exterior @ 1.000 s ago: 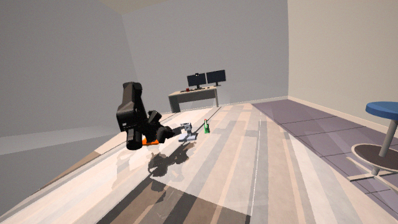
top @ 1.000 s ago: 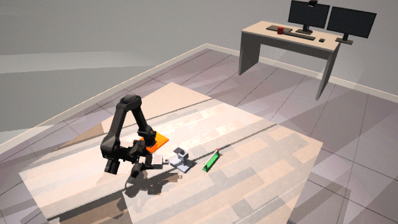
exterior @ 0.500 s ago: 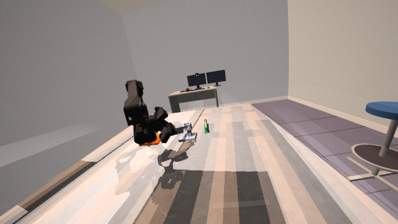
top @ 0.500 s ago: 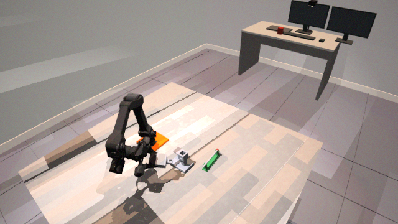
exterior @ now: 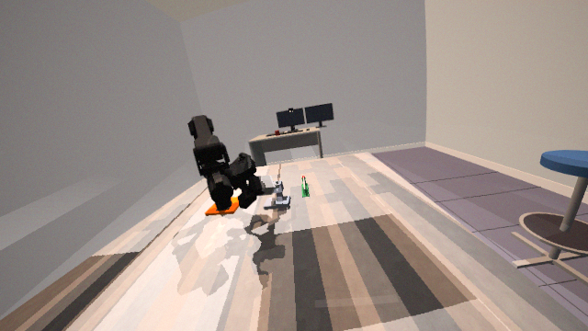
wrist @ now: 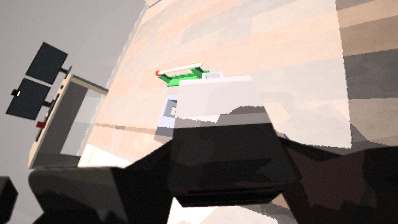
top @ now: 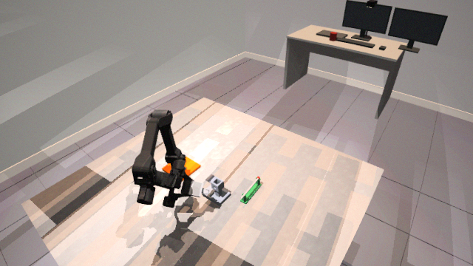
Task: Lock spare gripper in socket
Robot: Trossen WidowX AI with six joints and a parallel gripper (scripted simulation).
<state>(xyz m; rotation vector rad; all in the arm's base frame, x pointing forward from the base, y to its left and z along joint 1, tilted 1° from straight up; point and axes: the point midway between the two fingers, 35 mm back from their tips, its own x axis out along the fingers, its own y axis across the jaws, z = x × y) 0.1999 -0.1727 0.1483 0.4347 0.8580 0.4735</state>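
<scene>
Right now the grey mount is 4 cm ahead of my gripper tip, 11 cm to the left of it and 9 cm below it. Round my gripper tip: spare gripper: 1 cm ahead; then green rack: 17 cm ahead, 20 cm to the left, 12 cm below.
</scene>
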